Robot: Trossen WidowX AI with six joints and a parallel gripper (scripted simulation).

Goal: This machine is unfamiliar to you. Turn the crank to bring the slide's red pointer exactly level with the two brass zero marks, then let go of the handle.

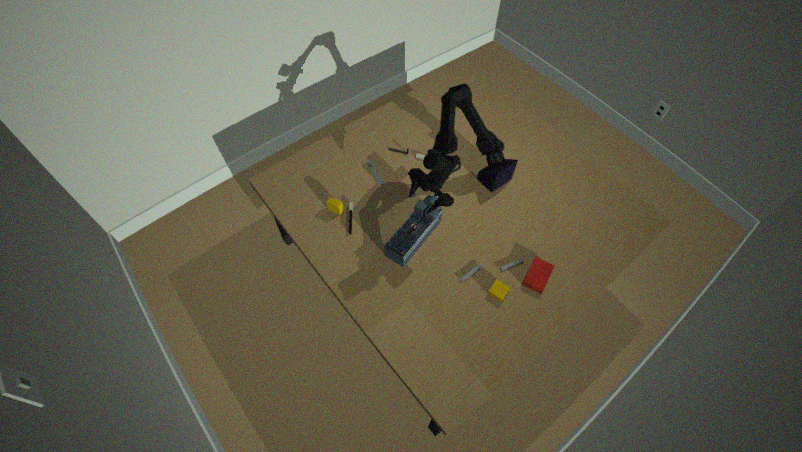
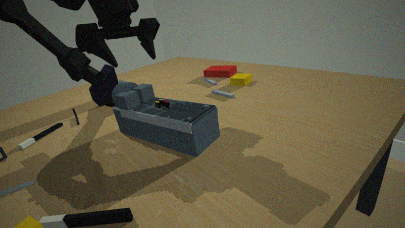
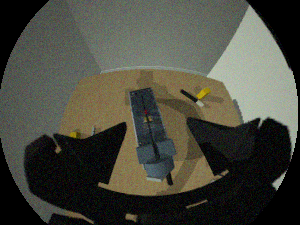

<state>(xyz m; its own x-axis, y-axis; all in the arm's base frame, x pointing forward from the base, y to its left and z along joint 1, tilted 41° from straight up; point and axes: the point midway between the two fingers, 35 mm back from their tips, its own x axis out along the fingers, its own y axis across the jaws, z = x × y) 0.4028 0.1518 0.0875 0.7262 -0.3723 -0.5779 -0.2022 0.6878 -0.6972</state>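
Right now the dark crank handle is 130 mm behind my gripper tip, 70 mm to the right of it and 110 mm below it. Also, from my gripper tip: red pointer 50 mm ahead, 30 mm to the left, 100 mm below; then red block 290 mm behind, 410 mm to the left, 170 mm below; then grey bar 350 mm to the right, 180 mm below.
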